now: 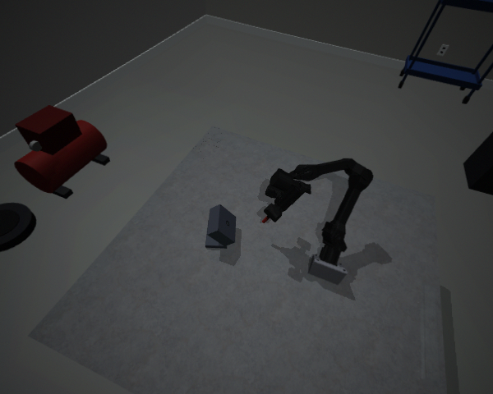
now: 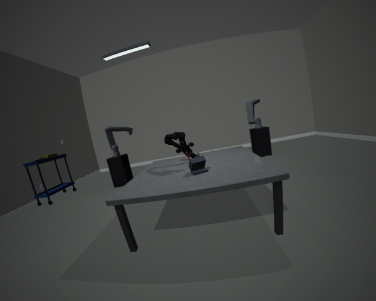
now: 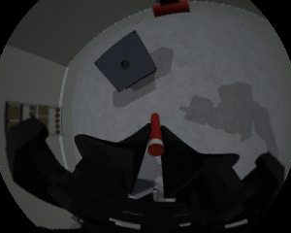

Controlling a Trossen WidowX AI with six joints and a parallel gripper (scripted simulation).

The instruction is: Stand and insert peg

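Now: gripper tip 170 mm short of the dark sloped panel, 80 mm to the right of it and 50 mm above it. The rest, counted from my gripper tip: red peg 10 mm behind, 10 mm above.
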